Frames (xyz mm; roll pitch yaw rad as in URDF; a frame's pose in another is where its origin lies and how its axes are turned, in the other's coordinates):
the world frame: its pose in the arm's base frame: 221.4 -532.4 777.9 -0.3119 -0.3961 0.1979
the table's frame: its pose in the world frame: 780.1 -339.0 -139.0 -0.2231 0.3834 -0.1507
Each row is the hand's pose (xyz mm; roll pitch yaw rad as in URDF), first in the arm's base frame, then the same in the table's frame.
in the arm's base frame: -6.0 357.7 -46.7 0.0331 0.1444 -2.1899
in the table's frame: -1141.1 1391.1 -472.5 -0.2894 0.4777 -2.2235
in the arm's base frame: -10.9 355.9 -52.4 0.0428 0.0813 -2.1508
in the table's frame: -1146.2 1391.6 -478.2 -0.2566 0.4295 -2.1609
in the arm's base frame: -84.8 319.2 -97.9 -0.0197 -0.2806 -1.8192
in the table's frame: -1220.9 1372.7 -532.5 -0.1632 0.1483 -1.7422
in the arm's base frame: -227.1 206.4 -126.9 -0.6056 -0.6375 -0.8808
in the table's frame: -1358.7 1273.1 -602.6 -0.3451 -0.2502 -0.9281
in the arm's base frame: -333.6 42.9 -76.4 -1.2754 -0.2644 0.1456
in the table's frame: -1453.0 1096.3 -624.5 -0.8070 -0.2652 0.0882
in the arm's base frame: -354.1 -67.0 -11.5 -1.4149 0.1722 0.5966
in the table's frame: -1463.4 968.0 -613.2 -1.0245 -0.0577 0.6866
